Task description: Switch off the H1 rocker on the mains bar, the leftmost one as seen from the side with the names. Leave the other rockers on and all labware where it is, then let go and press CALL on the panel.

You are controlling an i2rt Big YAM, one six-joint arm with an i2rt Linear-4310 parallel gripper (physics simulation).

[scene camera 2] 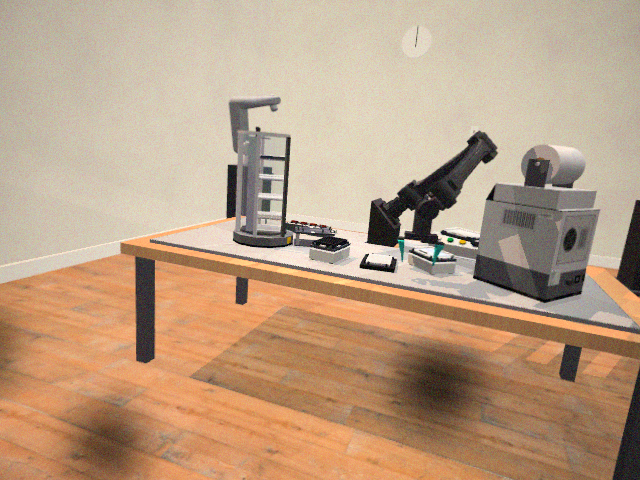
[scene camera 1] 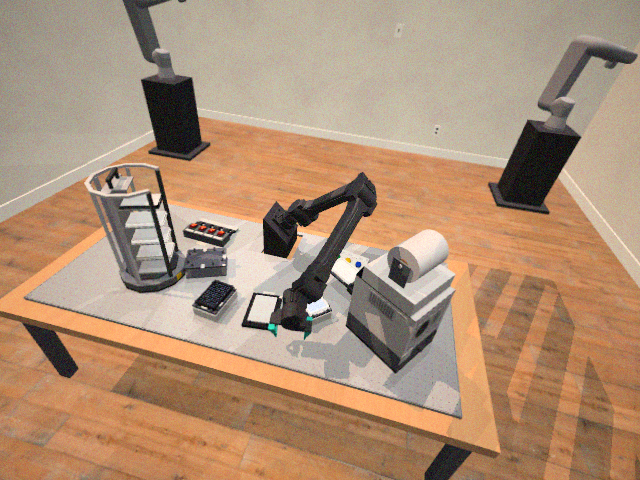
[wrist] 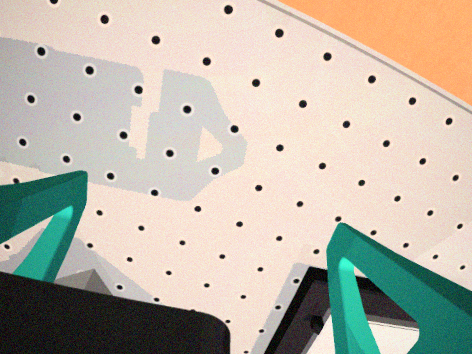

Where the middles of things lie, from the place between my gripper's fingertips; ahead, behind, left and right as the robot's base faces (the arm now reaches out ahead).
Scene:
Right now my hand is 21 cm past the tall rack tower (scene camera 1: 121, 194), 65 cm to the left of it and 17 cm below it.

